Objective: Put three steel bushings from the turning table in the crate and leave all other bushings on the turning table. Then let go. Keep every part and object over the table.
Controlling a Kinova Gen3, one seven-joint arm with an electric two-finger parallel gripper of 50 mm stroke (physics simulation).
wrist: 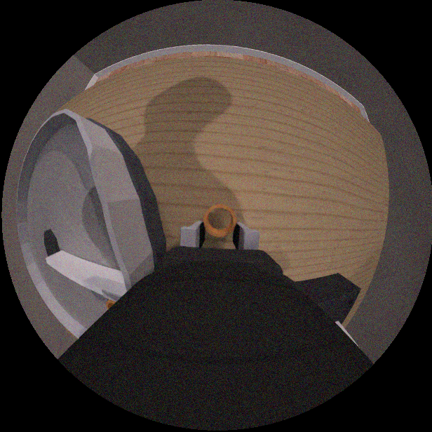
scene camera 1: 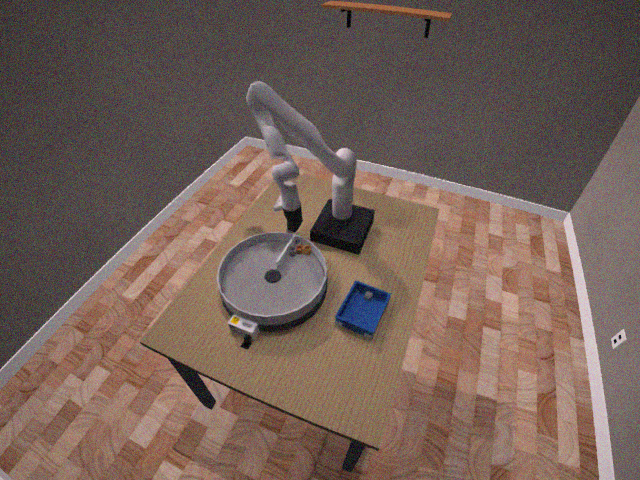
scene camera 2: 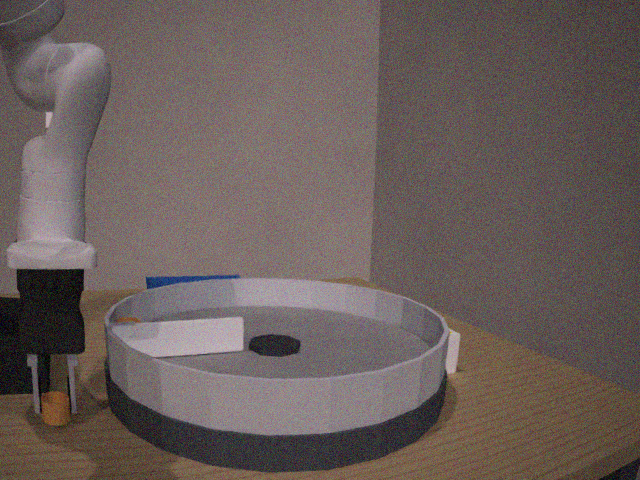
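Seen in the pictures: gripper, fingertip midpoint: point(scene camera 2: 55, 408); arm's base, link origin: point(scene camera 1: 342, 212).
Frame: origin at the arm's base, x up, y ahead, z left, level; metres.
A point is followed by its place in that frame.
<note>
My gripper point(scene camera 2: 55, 403) @[z -0.174, x -0.054, y 0.174 m] point(wrist: 218, 230) is shut on an orange bushing point(scene camera 2: 55, 410) @[z -0.205, x -0.041, y 0.176 m] point(wrist: 206, 220), outside the turning table point(scene camera 1: 242, 294) @[z -0.185, x -0.018, y 0.575 m] point(scene camera 2: 284, 405) @[z -0.320, x 0.001, y 0.388 m] point(wrist: 122, 215) and low over the table top; its height is hard to tell. The rim hides the fingertips in scene camera 1. On the turning table, grey steel bushings point(scene camera 1: 292, 252) @[z -0.097, x 0.005, y 0.323 m] lie close to two orange bushings point(scene camera 1: 307, 249) @[z -0.056, x -0.015, y 0.266 m], beside the white bar; their exact number is unclear. The blue crate point(scene camera 1: 360, 312) @[z 0.243, x -0.065, y 0.442 m] point(scene camera 2: 192, 281) @[z 0.314, x -0.029, y 0.439 m] holds one grey steel bushing point(scene camera 1: 368, 295) @[z 0.250, x -0.037, y 0.376 m] near its back wall.
The white bar point(scene camera 1: 285, 252) @[z -0.118, x 0.015, y 0.342 m] point(scene camera 2: 206, 336) @[z -0.126, x 0.006, y 0.363 m] point(wrist: 85, 272) reaches inward from the turning table's rim. The black robot base point(scene camera 1: 336, 235) @[z 0.028, x -0.010, y 0.143 m] point(scene camera 2: 11, 346) @[z -0.085, x -0.010, y 0.120 m] point(wrist: 332, 295) stands behind the turning table. A white box with a yellow mark point(scene camera 1: 243, 324) @[z -0.110, x -0.012, y 0.688 m] stands at its front.
</note>
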